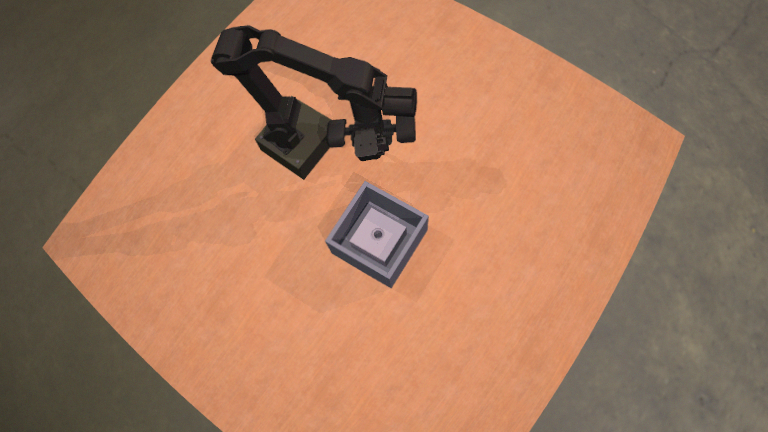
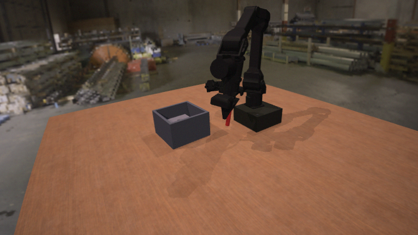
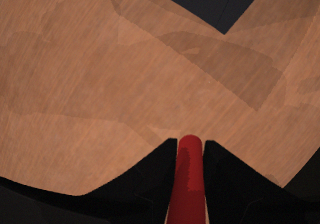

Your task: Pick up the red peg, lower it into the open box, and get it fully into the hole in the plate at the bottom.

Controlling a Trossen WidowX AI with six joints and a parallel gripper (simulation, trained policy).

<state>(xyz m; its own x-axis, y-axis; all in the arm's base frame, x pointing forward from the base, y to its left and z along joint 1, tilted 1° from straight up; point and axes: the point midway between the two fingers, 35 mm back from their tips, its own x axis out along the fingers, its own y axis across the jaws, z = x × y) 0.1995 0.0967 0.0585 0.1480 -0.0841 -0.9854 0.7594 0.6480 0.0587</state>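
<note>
Now: the pale plate 14 cm to the right of my gripper tip, 12 cm ahead of it and 5 cm below it. Round my gripper tip: red peg 1 cm to the left, 1 cm behind, 1 cm above; grey box 14 cm to the right, 12 cm ahead, 7 cm below.
</note>
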